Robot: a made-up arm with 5 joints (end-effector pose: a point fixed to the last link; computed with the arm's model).
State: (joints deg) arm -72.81 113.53 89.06 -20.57 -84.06
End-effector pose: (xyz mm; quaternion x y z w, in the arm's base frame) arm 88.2 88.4 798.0 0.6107 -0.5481 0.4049 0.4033
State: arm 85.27 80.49 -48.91 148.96 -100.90
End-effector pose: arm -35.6 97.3 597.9 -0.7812 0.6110 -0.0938 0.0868
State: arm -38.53 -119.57 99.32 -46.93 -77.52
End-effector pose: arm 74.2 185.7 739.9 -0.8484 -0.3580 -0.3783 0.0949
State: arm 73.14 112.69 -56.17 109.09 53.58
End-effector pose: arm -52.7 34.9 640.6 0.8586 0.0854 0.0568 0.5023
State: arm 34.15 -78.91 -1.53 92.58 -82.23
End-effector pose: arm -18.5 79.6 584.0 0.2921 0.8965 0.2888 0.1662
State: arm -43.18 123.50 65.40 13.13 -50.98
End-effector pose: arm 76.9 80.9 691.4 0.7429 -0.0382 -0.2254 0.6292
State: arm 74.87 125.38 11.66 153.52 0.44
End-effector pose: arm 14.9 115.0 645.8 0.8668 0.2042 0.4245 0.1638
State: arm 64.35 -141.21 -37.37 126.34 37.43
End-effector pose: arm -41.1 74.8 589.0 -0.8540 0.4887 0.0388 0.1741
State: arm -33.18 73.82 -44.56 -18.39 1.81
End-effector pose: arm 74.5 134.1 604.0 0.3984 0.8180 -0.3501 0.2227
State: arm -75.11 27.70 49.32 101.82 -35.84
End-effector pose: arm 55.4 197.0 739.8 -0.5922 0.3551 0.5841 0.4266
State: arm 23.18 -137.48 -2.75 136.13 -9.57
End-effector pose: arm 74.9 59.4 644.1 -0.6022 0.5586 -0.3136 0.4764
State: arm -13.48 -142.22 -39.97 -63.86 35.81
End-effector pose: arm -61.1 109.1 772.4 0.3811 -0.5708 -0.5926 0.4216
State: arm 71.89 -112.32 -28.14 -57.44 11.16
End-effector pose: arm 2.4 72.1 758.5 -0.2223 -0.2046 -0.6477 0.6995
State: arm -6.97 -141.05 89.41 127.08 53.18
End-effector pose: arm 4.2 16.2 730.3 0.2683 -0.4685 0.7483 0.3855
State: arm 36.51 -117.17 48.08 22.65 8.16
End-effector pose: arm -70.4 111.4 635.9 0.0248 -0.9594 -0.0179 0.2804
